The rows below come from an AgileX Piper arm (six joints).
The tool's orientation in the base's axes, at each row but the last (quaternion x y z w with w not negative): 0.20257, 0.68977, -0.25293, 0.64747; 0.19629, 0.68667, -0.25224, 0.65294; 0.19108, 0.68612, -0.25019, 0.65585; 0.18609, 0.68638, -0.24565, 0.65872; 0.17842, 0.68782, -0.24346, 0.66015; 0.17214, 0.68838, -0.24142, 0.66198; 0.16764, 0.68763, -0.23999, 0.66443; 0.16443, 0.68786, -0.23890, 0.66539; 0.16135, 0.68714, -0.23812, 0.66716
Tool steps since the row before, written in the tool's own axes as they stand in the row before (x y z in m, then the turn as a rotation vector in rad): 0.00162, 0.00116, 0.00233, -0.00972, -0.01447, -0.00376; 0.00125, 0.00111, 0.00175, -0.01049, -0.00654, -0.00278; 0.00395, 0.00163, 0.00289, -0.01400, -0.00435, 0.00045; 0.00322, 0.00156, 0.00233, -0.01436, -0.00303, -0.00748; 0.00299, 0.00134, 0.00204, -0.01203, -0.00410, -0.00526; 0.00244, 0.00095, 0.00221, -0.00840, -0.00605, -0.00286; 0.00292, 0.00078, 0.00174, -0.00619, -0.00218, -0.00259; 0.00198, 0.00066, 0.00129, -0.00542, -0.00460, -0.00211; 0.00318, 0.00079, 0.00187, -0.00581, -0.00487, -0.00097
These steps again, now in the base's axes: 0.00242, -0.00059, -0.00179, -0.01098, -0.00867, 0.01106; 0.00197, -0.00025, -0.00138, -0.00540, -0.00290, 0.01109; 0.00302, -0.00067, -0.00413, -0.00127, -0.00283, 0.01433; 0.00259, -0.00031, -0.00338, -0.00693, 0.00288, 0.01466; 0.00224, -0.00030, -0.00313, -0.00587, 0.00056, 0.01243; 0.00220, -0.00066, -0.00254, -0.00520, -0.00269, 0.00901; 0.00170, -0.00057, -0.00299, -0.00298, 0.00017, 0.00639; 0.00132, -0.00034, -0.00204, -0.00394, -0.00217, 0.00589; 0.00181, -0.00066, -0.00324, -0.00311, -0.00298, 0.00632
